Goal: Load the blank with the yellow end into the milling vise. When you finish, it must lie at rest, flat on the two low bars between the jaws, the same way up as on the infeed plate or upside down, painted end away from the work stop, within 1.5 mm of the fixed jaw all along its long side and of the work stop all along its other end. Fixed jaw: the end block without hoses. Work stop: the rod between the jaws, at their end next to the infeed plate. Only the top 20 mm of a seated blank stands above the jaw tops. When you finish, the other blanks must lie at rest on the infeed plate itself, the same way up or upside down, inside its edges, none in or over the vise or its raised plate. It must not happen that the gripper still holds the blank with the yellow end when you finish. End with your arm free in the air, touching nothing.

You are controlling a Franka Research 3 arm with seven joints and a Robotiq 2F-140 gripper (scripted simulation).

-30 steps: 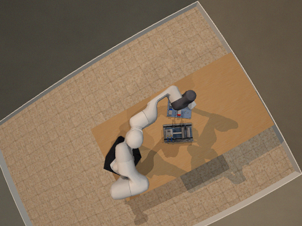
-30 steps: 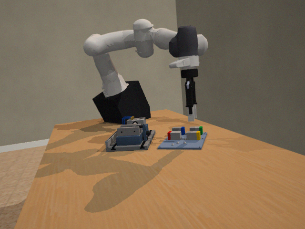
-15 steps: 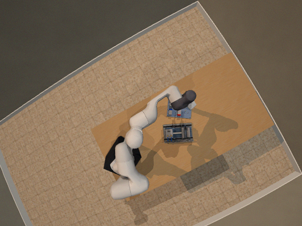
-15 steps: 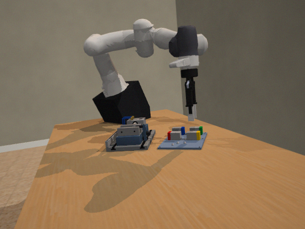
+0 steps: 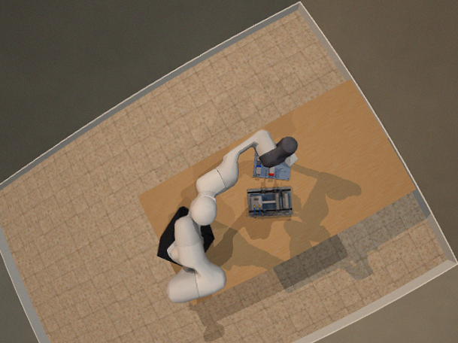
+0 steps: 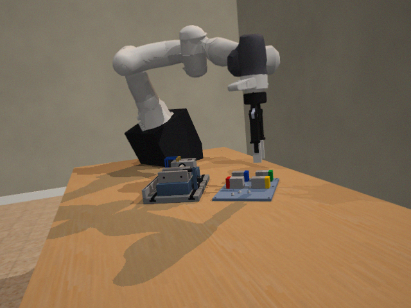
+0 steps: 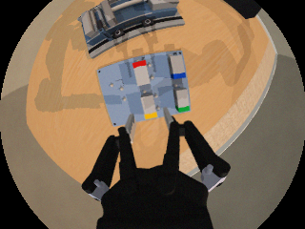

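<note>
Now: the yellow-ended blank 11 cm below my hand. The rest, counted from my hand: infeed plate: 3 cm behind, 3 cm to the right, 13 cm below; then red-ended blank: 6 cm behind, 6 cm to the right, 11 cm below; then green-ended blank: 7 cm behind, 6 cm to the left, 11 cm below.
</note>
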